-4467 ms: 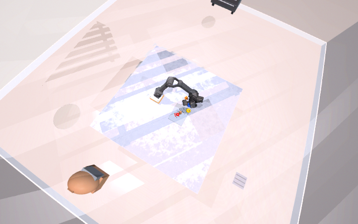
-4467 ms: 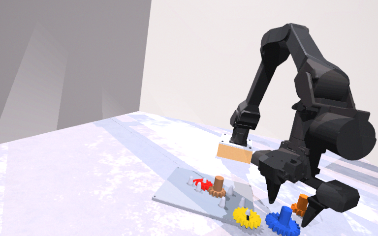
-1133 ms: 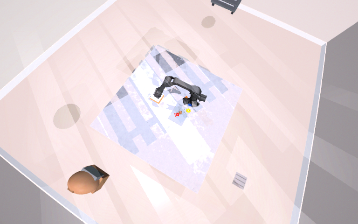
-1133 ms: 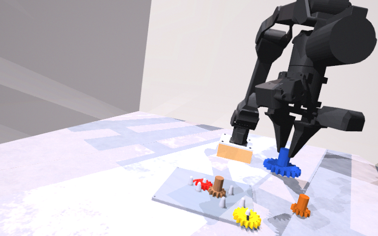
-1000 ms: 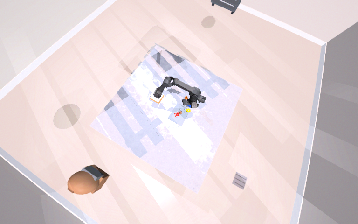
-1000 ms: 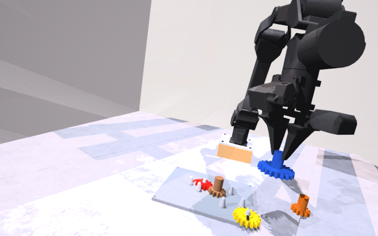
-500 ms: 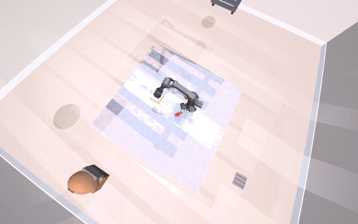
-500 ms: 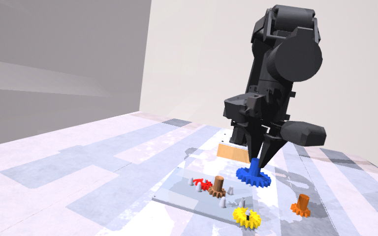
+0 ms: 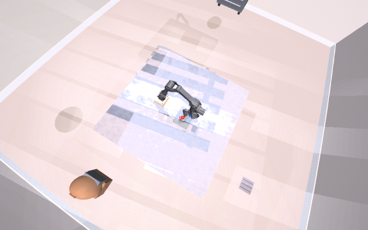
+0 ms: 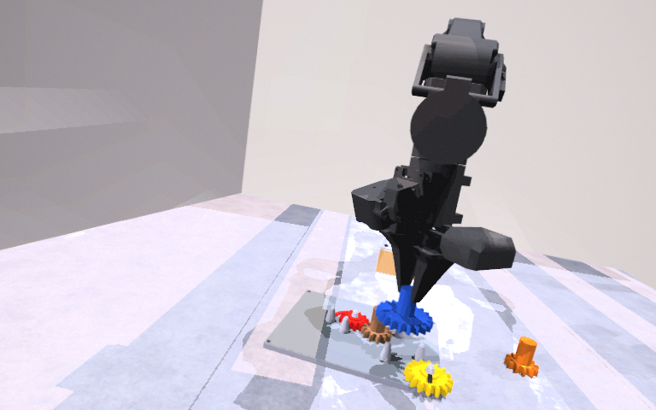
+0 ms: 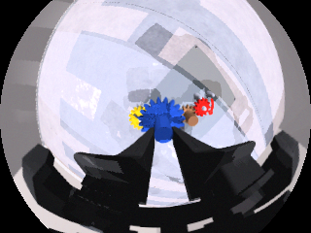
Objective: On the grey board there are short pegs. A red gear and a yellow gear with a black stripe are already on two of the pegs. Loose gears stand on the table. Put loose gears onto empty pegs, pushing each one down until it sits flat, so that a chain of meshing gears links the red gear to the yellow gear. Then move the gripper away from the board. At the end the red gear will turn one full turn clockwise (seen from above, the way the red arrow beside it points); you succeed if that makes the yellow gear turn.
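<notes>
Now: the brown gear 70 mm below my gripper tip, 50 mm behind it and 30 mm to the right of it. Round my gripper tip: red gear 80 mm below, 70 mm to the right, 60 mm behind; blue gear 10 mm below; orange gear 160 mm to the left, 80 mm below, 80 mm behind.
</notes>
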